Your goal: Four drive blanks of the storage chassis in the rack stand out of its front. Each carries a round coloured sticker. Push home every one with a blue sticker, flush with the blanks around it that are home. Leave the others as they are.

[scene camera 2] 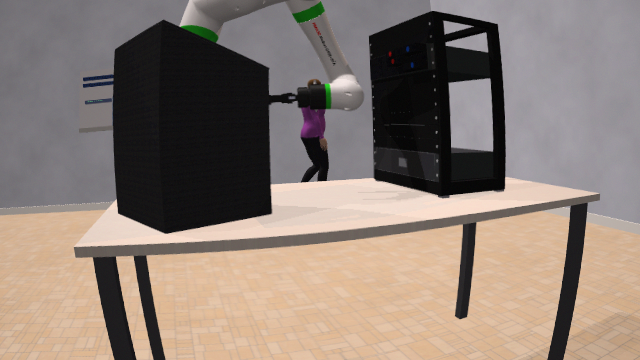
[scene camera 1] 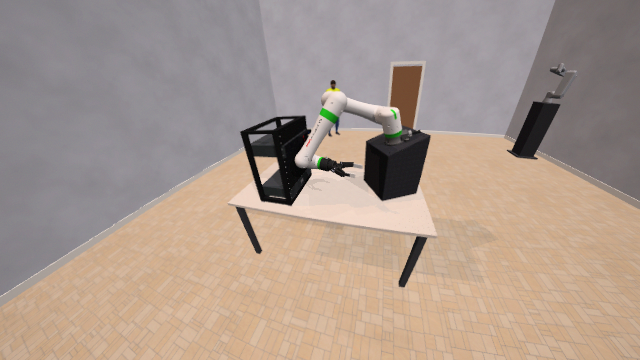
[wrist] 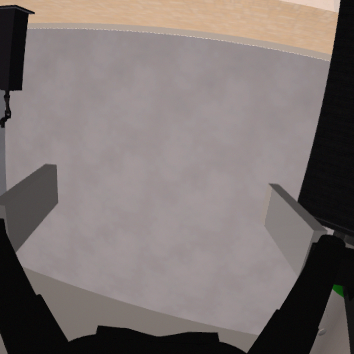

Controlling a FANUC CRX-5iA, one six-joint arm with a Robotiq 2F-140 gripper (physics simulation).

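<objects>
Scene camera 1 shows a black rack, and so does scene camera 2. In the wrist view the rack is out of frame. On the black rack, (scene camera 1: 284, 142) and (scene camera 2: 376, 55) are the same spot.
</objects>
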